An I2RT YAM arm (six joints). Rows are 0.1 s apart.
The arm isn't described. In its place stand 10 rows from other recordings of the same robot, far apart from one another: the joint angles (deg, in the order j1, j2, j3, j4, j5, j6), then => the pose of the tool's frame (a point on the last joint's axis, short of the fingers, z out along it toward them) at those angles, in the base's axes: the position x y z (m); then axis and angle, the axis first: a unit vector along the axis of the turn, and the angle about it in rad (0 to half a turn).
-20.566, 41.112, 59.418, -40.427, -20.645, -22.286 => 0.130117, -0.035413, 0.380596, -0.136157, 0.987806, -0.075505, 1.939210
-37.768, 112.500, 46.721, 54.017, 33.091, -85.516 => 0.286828, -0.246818, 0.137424, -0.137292, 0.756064, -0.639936, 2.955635
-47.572, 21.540, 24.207, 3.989, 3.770, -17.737 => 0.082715, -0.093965, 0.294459, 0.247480, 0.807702, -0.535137, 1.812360
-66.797, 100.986, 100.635, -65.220, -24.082, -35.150 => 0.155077, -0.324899, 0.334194, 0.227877, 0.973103, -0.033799, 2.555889
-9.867, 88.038, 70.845, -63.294, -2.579, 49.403 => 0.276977, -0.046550, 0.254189, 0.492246, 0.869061, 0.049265, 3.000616
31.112, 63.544, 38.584, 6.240, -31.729, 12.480 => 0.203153, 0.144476, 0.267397, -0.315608, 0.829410, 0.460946, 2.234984
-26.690, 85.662, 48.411, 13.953, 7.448, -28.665 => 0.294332, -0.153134, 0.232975, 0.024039, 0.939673, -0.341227, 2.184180
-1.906, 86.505, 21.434, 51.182, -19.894, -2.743 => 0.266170, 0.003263, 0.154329, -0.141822, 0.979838, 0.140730, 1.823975
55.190, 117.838, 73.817, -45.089, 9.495, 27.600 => 0.211955, 0.294563, 0.110740, -0.237435, 0.969726, -0.057072, 3.020454
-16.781, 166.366, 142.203, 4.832, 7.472, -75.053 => 0.599718, -0.185684, 0.094007, -0.390091, 0.782898, -0.484664, 2.397939
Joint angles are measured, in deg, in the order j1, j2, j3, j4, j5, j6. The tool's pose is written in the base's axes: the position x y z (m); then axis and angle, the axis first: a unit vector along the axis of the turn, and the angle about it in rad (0 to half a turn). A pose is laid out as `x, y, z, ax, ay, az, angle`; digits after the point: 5 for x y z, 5 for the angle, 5 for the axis.
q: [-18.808, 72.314, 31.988, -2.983, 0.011, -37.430]
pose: 0.23207, -0.07904, 0.17704, -0.15850, 0.96701, -0.19942, 2.42760
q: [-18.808, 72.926, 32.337, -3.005, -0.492, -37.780]
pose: 0.23387, -0.07933, 0.17645, -0.16340, 0.96698, -0.19555, 2.42904
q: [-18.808, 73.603, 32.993, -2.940, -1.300, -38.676]
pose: 0.23687, -0.07982, 0.17734, -0.17398, 0.96571, -0.19272, 2.42485
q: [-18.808, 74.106, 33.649, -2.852, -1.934, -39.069]
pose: 0.23968, -0.08036, 0.17892, -0.17970, 0.96510, -0.19051, 2.41738
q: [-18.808, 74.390, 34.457, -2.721, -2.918, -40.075]
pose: 0.24283, -0.08079, 0.18228, -0.19194, 0.96288, -0.18979, 2.40289
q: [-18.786, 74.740, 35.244, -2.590, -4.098, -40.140]
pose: 0.24603, -0.08100, 0.18527, -0.19743, 0.96286, -0.18417, 2.38490
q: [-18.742, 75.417, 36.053, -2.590, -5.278, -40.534]
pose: 0.24953, -0.08121, 0.18682, -0.20584, 0.96236, -0.17745, 2.37439
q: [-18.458, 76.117, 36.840, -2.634, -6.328, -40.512]
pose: 0.25327, -0.08040, 0.18807, -0.21232, 0.96248, -0.16896, 2.36428
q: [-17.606, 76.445, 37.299, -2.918, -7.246, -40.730]
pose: 0.25601, -0.07653, 0.18878, -0.22501, 0.96125, -0.15925, 2.35735
